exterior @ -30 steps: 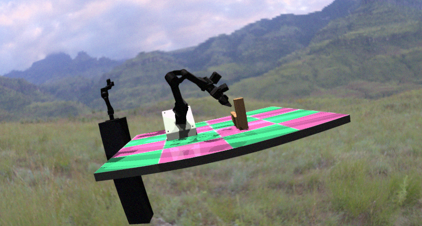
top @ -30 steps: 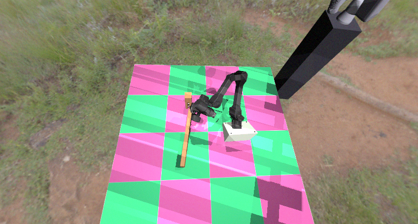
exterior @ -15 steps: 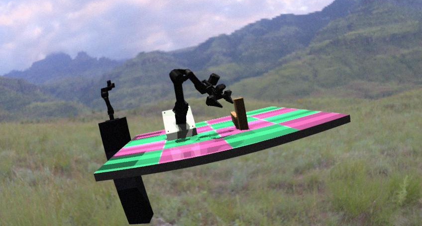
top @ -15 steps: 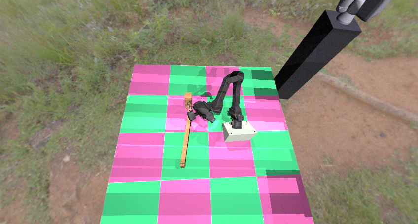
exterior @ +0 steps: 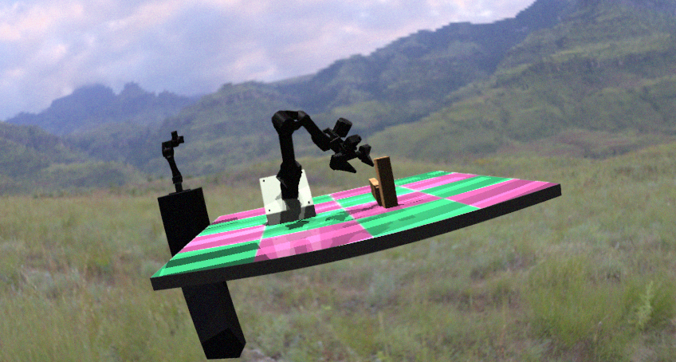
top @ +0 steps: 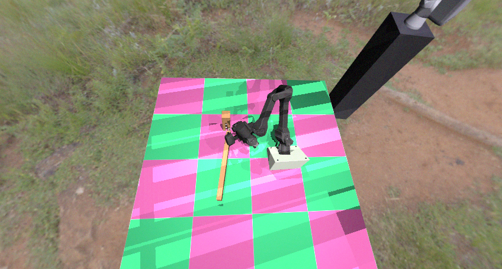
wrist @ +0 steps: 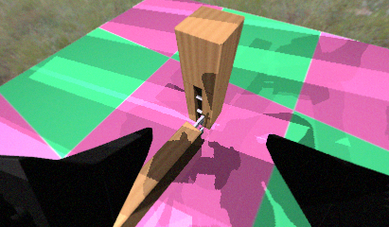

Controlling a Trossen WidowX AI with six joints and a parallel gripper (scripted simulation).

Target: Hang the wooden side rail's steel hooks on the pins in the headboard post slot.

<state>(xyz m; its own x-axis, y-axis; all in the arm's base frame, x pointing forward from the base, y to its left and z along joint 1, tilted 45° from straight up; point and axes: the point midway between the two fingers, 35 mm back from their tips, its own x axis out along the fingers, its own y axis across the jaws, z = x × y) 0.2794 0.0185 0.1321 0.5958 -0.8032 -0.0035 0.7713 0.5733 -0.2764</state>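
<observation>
My gripper tip is 80 mm to the left of the headboard post, 60 mm short of it and 60 mm above it.
</observation>
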